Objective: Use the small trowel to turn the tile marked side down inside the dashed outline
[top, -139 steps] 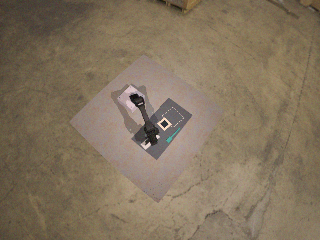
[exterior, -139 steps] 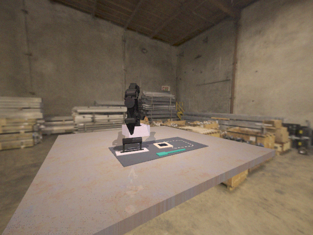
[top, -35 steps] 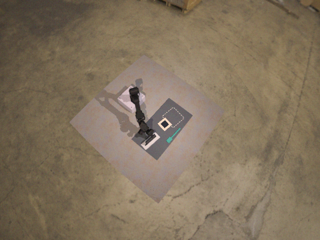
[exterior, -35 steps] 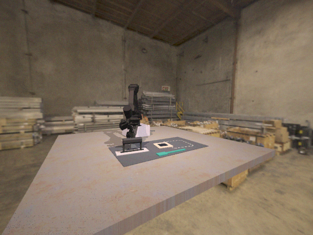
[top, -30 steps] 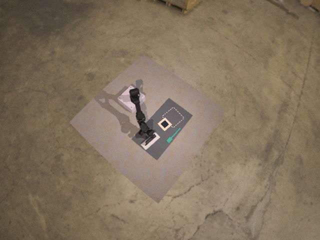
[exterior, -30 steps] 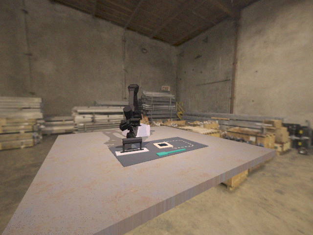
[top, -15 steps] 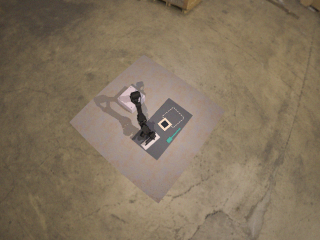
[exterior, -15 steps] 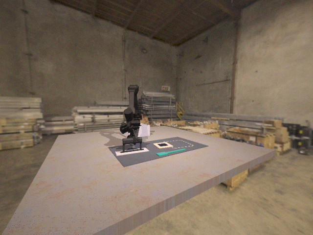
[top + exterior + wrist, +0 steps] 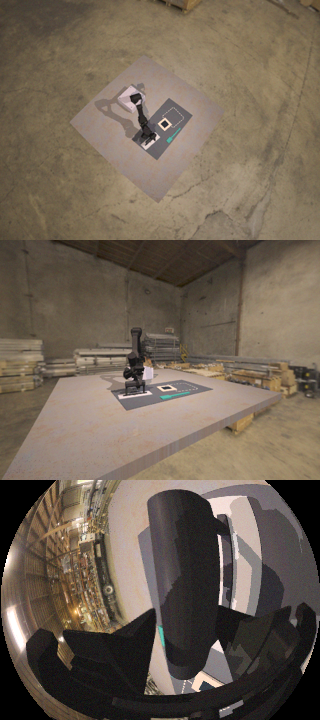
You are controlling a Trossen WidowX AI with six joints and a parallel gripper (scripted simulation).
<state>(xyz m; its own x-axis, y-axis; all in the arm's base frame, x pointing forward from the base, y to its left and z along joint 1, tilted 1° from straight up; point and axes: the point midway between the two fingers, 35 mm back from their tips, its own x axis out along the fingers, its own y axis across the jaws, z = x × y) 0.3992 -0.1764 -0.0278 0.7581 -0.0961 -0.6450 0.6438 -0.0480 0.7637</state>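
My gripper tip is now 3 cm past the dark mat, 19 cm to the right of it and 7 cm above it. Also, from my gripper tip: tile (3 cm behind, 22 cm to the left, 5 cm below); teal trowel (11 cm ahead, 17 cm to the left, 5 cm below).
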